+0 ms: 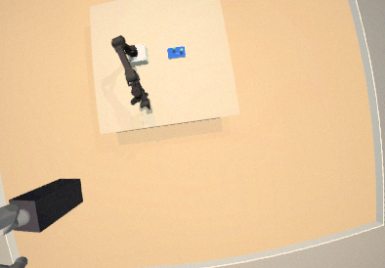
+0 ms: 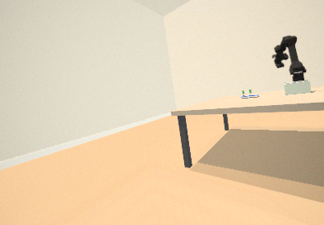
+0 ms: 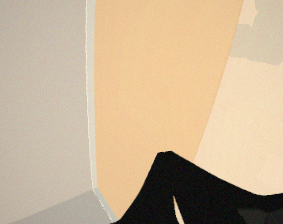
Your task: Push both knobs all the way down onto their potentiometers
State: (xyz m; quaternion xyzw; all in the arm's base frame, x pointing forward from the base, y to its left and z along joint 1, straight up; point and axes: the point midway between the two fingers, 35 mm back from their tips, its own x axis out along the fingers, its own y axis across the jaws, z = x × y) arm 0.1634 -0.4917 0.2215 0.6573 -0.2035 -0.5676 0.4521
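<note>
Right now the green knob is 170 mm ahead of my gripper tip, 550 mm to the left of it and 240 mm below it.
</note>
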